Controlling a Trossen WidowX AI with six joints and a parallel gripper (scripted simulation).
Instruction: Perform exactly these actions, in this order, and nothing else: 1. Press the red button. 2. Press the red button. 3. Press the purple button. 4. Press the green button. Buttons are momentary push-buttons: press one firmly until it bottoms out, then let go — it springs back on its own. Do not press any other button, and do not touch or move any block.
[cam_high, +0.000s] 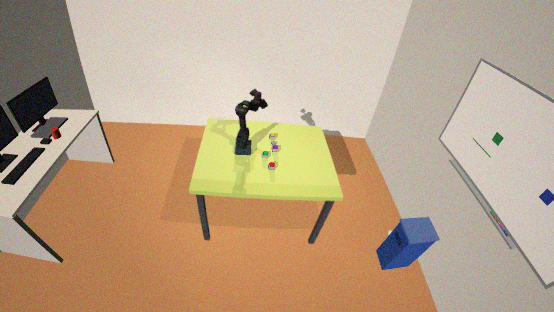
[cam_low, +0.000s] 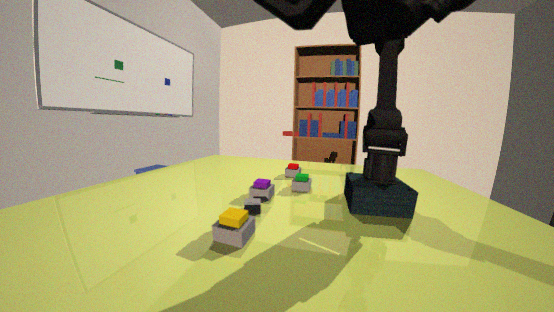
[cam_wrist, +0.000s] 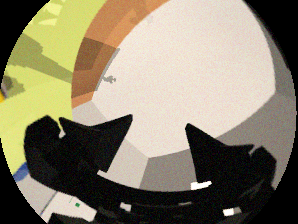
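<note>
My gripper tip is now 150 mm short of the red button, 570 mm to the left of it and 270 mm above it. The rest, counted from my gripper tip: purple button: 170 mm ahead, 360 mm to the right, 270 mm below; small dark block: 160 mm ahead, 280 mm to the right, 290 mm below; yellow button: 150 mm ahead, 190 mm to the right, 270 mm below.
</note>
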